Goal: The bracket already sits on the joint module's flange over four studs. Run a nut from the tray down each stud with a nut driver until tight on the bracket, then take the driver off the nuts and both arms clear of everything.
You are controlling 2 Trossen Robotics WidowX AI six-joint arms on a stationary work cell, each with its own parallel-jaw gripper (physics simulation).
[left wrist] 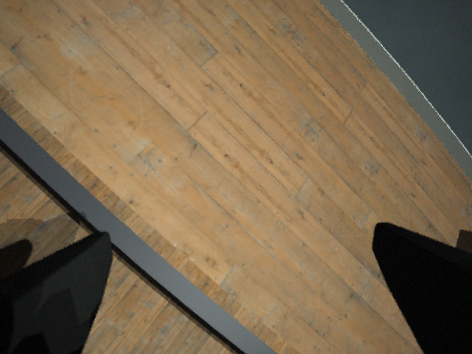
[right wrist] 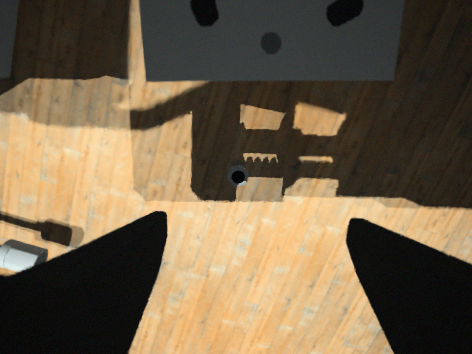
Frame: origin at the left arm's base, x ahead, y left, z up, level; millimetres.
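Seen in the pictures: left gripper, fingertip midpoint: point(left wrist: 244, 241); right gripper, fingertip midpoint: point(right wrist: 258, 226).
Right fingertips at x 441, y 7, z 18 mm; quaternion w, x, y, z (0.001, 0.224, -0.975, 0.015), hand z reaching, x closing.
A point is followed by its place in that frame.
In the right wrist view, part of the grey bracket point(right wrist: 310, 57) {z 29, x 457, y -49 mm} shows at the top, with two black slot-like spots and a round darker spot on its face. The flange and studs cannot be told apart there. A small round nut point(right wrist: 231, 172) {z -32, x 452, y 7 mm} is in shadow on the wooden table top, below the bracket and apart from it. My right gripper point(right wrist: 258, 226) {z 18, x 441, y 7 mm} is open and empty; the nut shows just beyond its fingertips. My left gripper point(left wrist: 244, 241) {z 203, x 179, y 181 mm} is open and empty over the wooden surface. No nut driver can be made out for certain in either view.
In the right wrist view, a whitish cylindrical piece point(right wrist: 22, 255) {z -12, x 526, y 88 mm} lies at the left edge, partly behind a finger, and a grey panel point(right wrist: 6, 40) {z -32, x 573, y 0 mm} shows at upper left. A dark grey bar point(left wrist: 165, 275) {z -17, x 207, y 196 mm} crosses the left wrist view; a grey border point(left wrist: 400, 80) runs at upper right.
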